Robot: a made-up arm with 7 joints. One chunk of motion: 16 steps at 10 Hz.
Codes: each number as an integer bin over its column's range. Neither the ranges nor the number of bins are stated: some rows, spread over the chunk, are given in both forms.
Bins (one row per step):
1: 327 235 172 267 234 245
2: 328 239 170 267 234 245
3: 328 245 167 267 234 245
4: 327 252 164 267 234 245
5: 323 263 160 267 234 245
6: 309 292 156 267 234 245
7: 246 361 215 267 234 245
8: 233 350 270 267 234 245
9: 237 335 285 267 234 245
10: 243 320 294 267 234 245
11: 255 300 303 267 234 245
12: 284 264 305 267 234 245
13: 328 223 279 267 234 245
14: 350 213 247 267 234 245
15: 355 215 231 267 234 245
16: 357 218 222 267 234 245
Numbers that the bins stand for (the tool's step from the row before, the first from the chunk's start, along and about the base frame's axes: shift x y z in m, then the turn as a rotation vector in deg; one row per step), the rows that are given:
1: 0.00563 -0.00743 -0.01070 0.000 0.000 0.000
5: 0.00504 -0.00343 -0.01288 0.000 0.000 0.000
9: -0.00775 0.00686 0.00987 0.000 0.000 0.000
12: -0.00076 -0.00329 0.01351 0.000 0.000 0.000
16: 0.01010 -0.00986 -0.00160 0.000 0.000 0.000
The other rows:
2: 0.00578 -0.00686 -0.01106 0.000 0.000 0.000
3: 0.00578 -0.00600 -0.01161 0.000 0.000 0.000
4: 0.00563 -0.00500 -0.01215 0.000 0.000 0.000
6: 0.00296 0.00071 -0.01361 0.000 0.000 0.000
7: -0.00641 0.01057 -0.00287 0.000 0.000 0.000
8: -0.00835 0.00900 0.00714 0.000 0.000 0.000
10: -0.00686 0.00471 0.01151 0.000 0.000 0.000
11: -0.00507 0.00186 0.01314 0.000 0.000 0.000
13: 0.00578 -0.00914 0.00878 0.000 0.000 0.000
14: 0.00905 -0.01057 0.00295 0.000 0.000 0.000
15: 0.00980 -0.01029 0.00004 0.000 0.000 0.000

